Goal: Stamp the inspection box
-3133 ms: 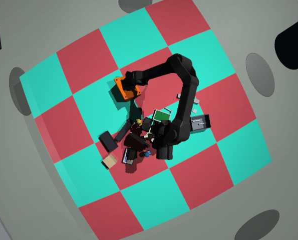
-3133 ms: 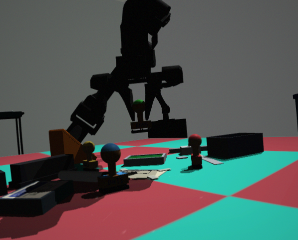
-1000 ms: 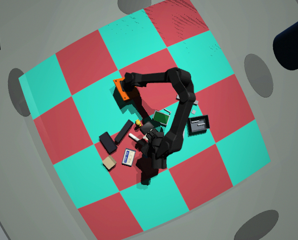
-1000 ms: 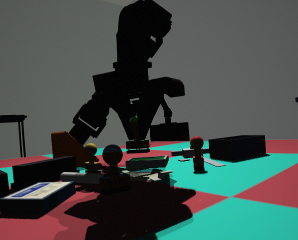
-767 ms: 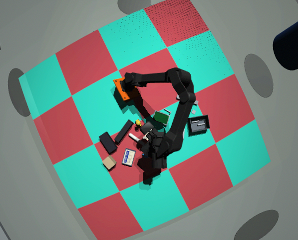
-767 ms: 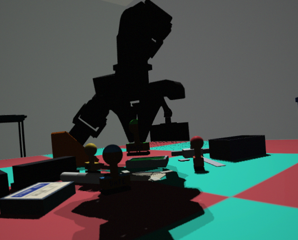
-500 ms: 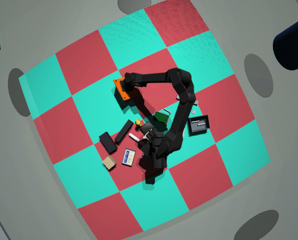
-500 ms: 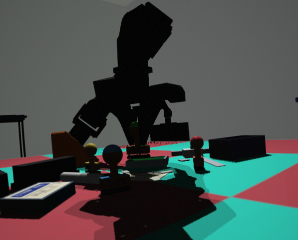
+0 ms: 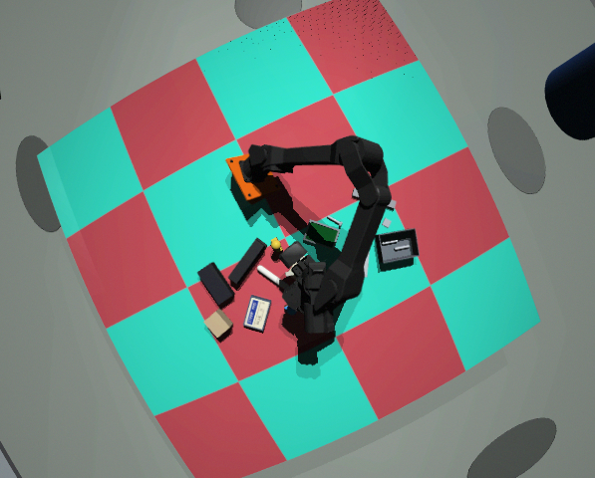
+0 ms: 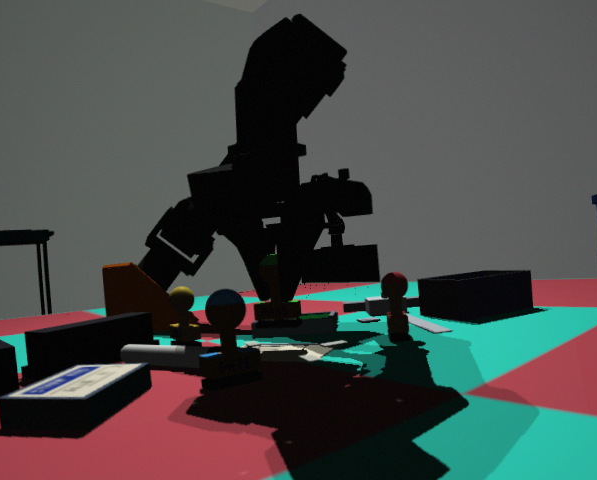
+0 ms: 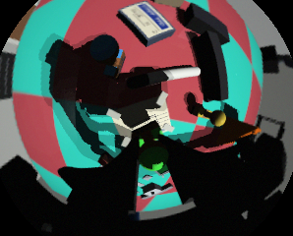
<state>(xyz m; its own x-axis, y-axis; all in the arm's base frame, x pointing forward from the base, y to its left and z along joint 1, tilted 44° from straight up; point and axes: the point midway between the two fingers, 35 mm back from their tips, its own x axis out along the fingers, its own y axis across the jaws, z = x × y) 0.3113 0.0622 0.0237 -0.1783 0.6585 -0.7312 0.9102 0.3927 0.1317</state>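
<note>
My gripper tip is now 5 cm above the cream card and 1 cm short of it. The rest, counted from my gripper tip: white marker: 8 cm to the right, 4 cm below, 1 cm ahead; then blue-topped date stamp: 8 cm to the right, 8 cm ahead, 3 cm below; then PASS stamp: right at my gripper tip.
</note>
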